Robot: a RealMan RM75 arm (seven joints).
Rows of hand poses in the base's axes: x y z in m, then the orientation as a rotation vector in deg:
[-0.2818 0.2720 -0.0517 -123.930 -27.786 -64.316]
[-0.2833 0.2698 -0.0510 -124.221 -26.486 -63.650]
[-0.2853 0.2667 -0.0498 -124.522 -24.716 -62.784]
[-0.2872 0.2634 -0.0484 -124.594 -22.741 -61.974]
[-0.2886 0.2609 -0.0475 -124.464 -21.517 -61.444]
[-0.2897 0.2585 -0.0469 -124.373 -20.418 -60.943]
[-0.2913 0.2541 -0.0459 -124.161 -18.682 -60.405]
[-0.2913 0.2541 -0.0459 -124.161 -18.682 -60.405]
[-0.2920 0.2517 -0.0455 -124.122 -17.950 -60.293]
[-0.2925 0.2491 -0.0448 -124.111 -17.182 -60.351]
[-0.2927 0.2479 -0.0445 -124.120 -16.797 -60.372]
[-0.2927 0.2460 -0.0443 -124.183 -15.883 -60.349]
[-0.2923 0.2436 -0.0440 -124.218 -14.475 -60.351]
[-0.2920 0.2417 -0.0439 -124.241 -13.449 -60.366]
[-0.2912 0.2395 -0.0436 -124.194 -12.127 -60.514]
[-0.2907 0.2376 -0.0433 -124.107 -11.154 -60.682]
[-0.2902 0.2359 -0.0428 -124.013 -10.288 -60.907]
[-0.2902 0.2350 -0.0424 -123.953 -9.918 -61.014]
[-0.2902 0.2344 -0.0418 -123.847 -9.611 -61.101]
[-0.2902 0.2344 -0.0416 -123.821 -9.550 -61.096]
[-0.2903 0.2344 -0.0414 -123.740 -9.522 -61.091]
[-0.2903 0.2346 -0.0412 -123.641 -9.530 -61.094]
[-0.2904 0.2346 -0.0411 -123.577 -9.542 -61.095]
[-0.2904 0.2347 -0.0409 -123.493 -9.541 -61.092]
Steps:
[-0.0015 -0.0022 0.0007 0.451 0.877 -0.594]
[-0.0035 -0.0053 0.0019 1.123 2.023 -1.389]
[-0.0054 -0.0086 0.0033 2.050 3.143 -2.237]
[-0.0068 -0.0111 0.0042 2.764 3.825 -2.685]
[-0.0079 -0.0135 0.0048 3.384 4.461 -3.094]
[-0.0095 -0.0179 0.0058 4.372 5.274 -3.820]
[-0.0095 -0.0179 0.0058 4.372 5.274 -3.820]
[-0.0102 -0.0203 0.0062 4.727 5.545 -4.195]
[-0.0107 -0.0229 0.0069 5.046 5.711 -4.672]
[-0.0109 -0.0241 0.0072 5.194 5.801 -4.915]
[-0.0109 -0.0260 0.0074 5.519 6.076 -5.482]
[-0.0105 -0.0284 0.0077 6.059 6.460 -6.348]
[-0.0102 -0.0303 0.0078 6.447 6.728 -6.988]
[-0.0094 -0.0325 0.0081 6.986 6.968 -7.834]
[-0.0089 -0.0344 0.0084 7.414 7.091 -8.460]
[-0.0084 -0.0361 0.0089 7.793 7.143 -9.043]
[-0.0084 -0.0370 0.0093 7.970 7.154 -9.288]
[-0.0084 -0.0376 0.0099 8.164 7.154 -9.469]
[-0.0084 -0.0376 0.0101 8.210 7.169 -9.494]
[-0.0085 -0.0376 0.0103 8.290 7.166 -9.477]
[-0.0085 -0.0374 0.0105 8.371 7.144 -9.432]
[-0.0086 -0.0374 0.0106 8.421 7.129 -9.399]
[-0.0086 -0.0373 0.0108 8.494 7.116 -9.365]

